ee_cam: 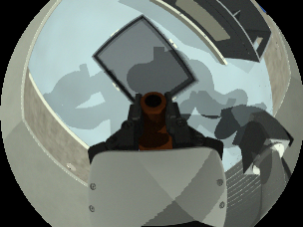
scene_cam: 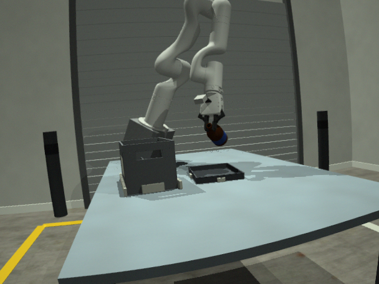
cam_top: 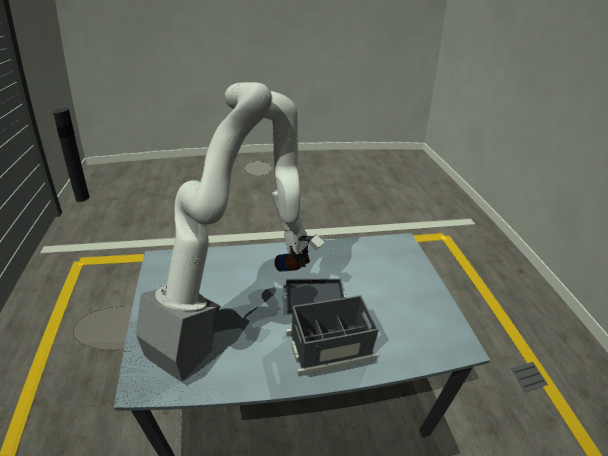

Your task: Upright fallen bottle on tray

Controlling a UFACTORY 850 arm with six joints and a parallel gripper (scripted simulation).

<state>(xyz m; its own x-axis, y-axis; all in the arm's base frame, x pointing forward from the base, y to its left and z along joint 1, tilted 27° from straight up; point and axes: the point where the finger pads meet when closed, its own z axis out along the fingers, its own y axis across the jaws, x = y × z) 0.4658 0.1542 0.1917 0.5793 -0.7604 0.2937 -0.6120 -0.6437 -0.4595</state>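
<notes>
Now: hand 40 mm past the bottle, 30 mm to the right of it and 30 mm above it. Round my hand: crate: 300 mm to the right, 120 mm below, 70 mm ahead; then tray: 190 mm below, 60 mm ahead, 20 mm to the right.
</notes>
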